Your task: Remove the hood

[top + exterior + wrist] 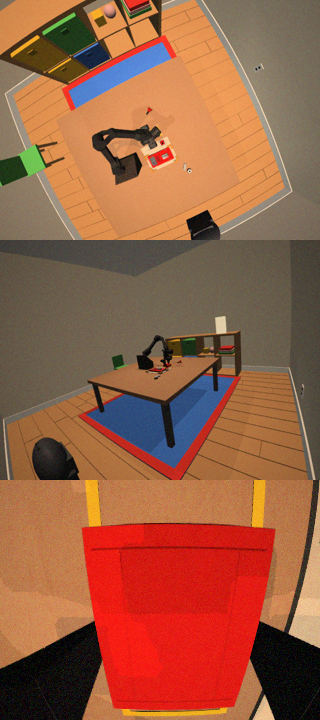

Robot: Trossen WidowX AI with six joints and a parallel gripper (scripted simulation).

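Now: the red hood right at my gripper tip. From my gripper tip the other things lie so: small wheel: 42 cm to the right, 20 cm ahead.
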